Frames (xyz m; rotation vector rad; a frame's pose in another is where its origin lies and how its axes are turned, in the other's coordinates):
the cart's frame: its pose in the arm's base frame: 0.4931 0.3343 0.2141 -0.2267 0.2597 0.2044
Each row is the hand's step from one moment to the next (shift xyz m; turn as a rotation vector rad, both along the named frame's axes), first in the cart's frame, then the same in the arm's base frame.
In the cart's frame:
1: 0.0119 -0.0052 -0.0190 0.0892 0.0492 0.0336
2: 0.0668 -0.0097 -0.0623 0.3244 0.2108 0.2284
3: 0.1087 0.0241 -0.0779 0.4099 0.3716 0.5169
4: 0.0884 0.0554 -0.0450 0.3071 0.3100 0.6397
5: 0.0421 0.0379 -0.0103 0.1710 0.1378 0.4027
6: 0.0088 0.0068 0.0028 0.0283 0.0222 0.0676
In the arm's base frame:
1: 0.0081 -0.0076 -0.0202 0.0809 0.0704 -0.0025
2: 0.0511 -0.0133 -0.0752 0.3114 0.3126 0.0846
3: 0.0794 0.0222 -0.1080 0.4219 0.5518 0.3013
4: 0.0607 0.0568 -0.0775 0.3670 0.5059 0.4572
5: 0.0288 0.0408 -0.0287 0.2230 0.2599 0.3052
6: 0.0074 0.0087 -0.0011 0.0373 0.0427 0.0515

